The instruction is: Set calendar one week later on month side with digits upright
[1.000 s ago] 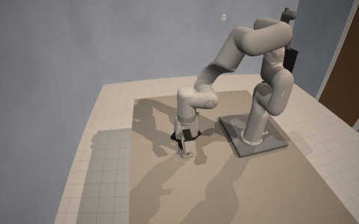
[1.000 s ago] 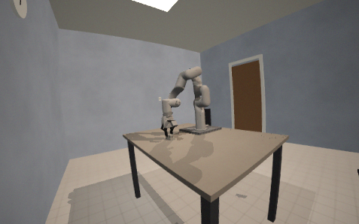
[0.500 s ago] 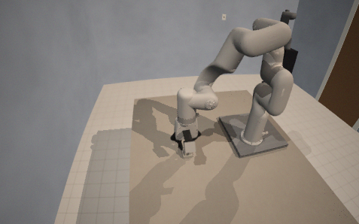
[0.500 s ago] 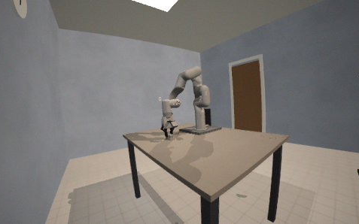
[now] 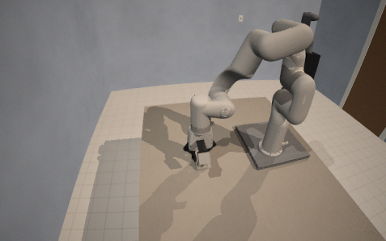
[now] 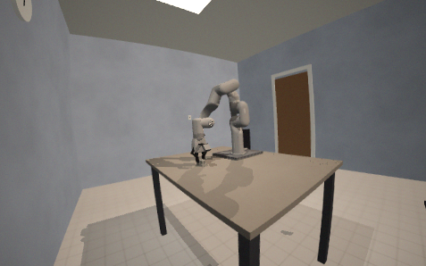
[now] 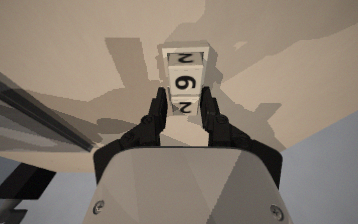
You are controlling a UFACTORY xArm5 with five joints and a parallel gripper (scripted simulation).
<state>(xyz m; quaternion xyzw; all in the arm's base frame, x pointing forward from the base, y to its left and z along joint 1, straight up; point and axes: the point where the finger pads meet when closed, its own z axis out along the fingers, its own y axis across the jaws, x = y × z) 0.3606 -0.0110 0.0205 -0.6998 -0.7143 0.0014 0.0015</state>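
Right now the calendar tray is 20 mm to the left of my hand and 30 mm below it.
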